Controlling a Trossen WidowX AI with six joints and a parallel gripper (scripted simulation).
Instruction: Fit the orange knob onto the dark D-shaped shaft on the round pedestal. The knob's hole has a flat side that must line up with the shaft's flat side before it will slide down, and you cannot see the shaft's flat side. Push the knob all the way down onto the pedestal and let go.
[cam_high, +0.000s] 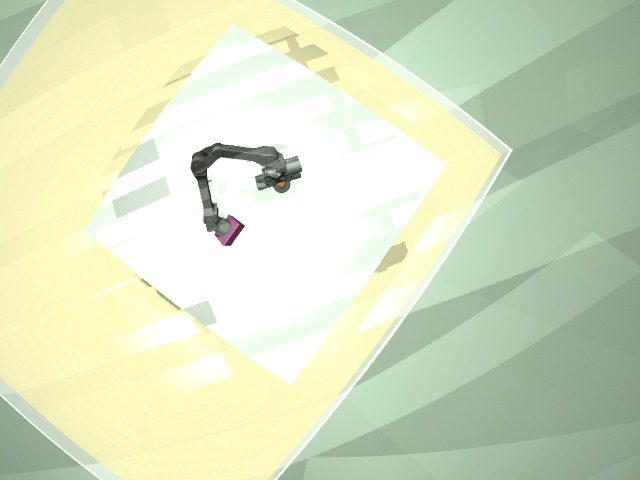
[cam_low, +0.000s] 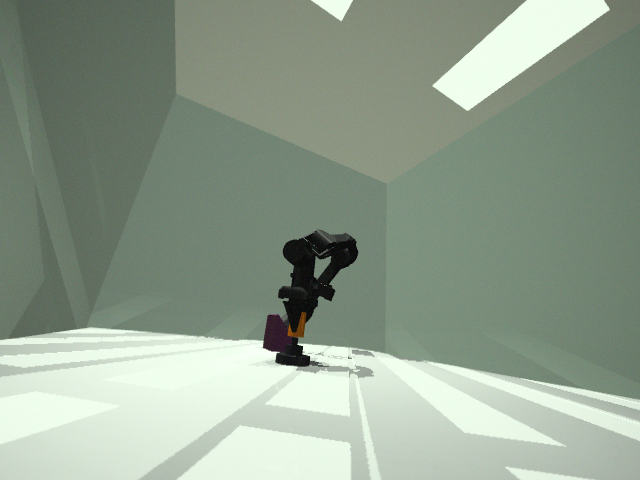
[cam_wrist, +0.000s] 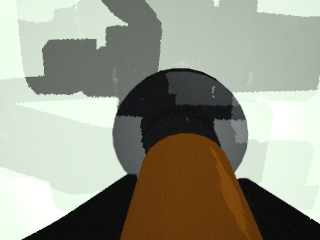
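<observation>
My gripper tip is 40 mm above the round pedestal. Also, from my gripper tip: orange knob 20 mm above.
</observation>
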